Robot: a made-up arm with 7 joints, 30 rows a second.
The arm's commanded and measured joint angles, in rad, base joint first. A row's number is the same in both.
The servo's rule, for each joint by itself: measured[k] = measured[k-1] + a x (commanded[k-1-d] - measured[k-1]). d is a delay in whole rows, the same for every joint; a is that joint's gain. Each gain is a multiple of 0.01, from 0.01 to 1. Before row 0 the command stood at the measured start. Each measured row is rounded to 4 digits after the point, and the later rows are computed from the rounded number. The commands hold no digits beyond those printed.
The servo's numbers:
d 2
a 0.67 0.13 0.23 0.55 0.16 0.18 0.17
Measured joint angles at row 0:
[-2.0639 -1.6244 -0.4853 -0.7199 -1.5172 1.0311 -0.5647]
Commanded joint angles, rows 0 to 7:
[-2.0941 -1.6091 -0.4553 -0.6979 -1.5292 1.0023 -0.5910]
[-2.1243 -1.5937 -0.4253 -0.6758 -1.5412 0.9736 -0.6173]
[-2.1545 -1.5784 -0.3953 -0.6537 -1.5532 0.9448 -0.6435]
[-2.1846 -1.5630 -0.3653 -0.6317 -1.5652 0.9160 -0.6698]
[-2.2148 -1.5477 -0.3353 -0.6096 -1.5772 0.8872 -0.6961]
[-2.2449 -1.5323 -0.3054 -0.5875 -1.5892 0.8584 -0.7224]
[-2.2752 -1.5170 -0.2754 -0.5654 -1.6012 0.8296 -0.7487]
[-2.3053 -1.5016 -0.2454 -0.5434 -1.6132 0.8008 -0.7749]
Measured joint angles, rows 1 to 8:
[-2.0639 -1.6244 -0.4853 -0.7199 -1.5172 1.0311 -0.5647]
[-2.0639 -1.6244 -0.4853 -0.7199 -1.5172 1.0311 -0.5647]
[-2.0841 -1.6224 -0.4784 -0.7078 -1.5191 1.0259 -0.5692]
[-2.1110 -1.6187 -0.4662 -0.6902 -1.5226 1.0165 -0.5774]
[-2.1401 -1.6135 -0.4499 -0.6701 -1.5275 1.0036 -0.5886]
[-2.1699 -1.6069 -0.4304 -0.6490 -1.5335 0.9878 -0.6024]
[-2.2000 -1.5992 -0.4085 -0.6273 -1.5405 0.9697 -0.6183]
[-2.2301 -1.5905 -0.3848 -0.6054 -1.5483 0.9497 -0.6360]

